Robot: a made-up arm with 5 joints.
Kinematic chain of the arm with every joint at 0, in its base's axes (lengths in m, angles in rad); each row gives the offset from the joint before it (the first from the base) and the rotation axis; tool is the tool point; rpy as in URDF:
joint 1: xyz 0.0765 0 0.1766 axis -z
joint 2: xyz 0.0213 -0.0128 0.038 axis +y
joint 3: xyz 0.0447 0 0.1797 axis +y
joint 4: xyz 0.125 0 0.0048 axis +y
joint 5: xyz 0.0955 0.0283 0 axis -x
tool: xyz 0 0 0 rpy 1.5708 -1.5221 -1.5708
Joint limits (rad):
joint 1: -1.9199..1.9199
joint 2: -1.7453..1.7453
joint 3: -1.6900..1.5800
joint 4: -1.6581..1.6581
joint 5: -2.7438..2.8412
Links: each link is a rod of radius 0.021 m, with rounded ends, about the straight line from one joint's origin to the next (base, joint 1, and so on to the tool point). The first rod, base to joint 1, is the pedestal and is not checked.
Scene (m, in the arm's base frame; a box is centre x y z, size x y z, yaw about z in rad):
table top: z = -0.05
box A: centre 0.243 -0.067 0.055 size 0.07 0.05 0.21 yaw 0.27
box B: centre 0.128 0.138 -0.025 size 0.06 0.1 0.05 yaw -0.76
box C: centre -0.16 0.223 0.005 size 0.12 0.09 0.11 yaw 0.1
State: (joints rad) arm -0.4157 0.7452 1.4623 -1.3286 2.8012
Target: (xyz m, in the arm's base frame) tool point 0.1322 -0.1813 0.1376
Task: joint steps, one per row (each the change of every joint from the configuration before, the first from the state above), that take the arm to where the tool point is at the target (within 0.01 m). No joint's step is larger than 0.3 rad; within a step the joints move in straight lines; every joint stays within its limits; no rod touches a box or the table.
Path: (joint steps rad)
1: 0.2439 -0.2806 0.0033 -0.1098 0.0133
2: 0.2439 -0.2805 0.0034 -0.1099 0.0134
3: 0.2439 -0.2806 0.0033 -0.1098 0.0133
4: 0.2596 0.2154 -0.0349 0.0781 -0.0100
5: 0.2597 0.2153 -0.0349 0.0780 -0.0100
6: 0.2596 0.2154 -0.0348 0.0781 -0.0100
7: 0.2596 0.2153 -0.0349 0.0781 -0.0100

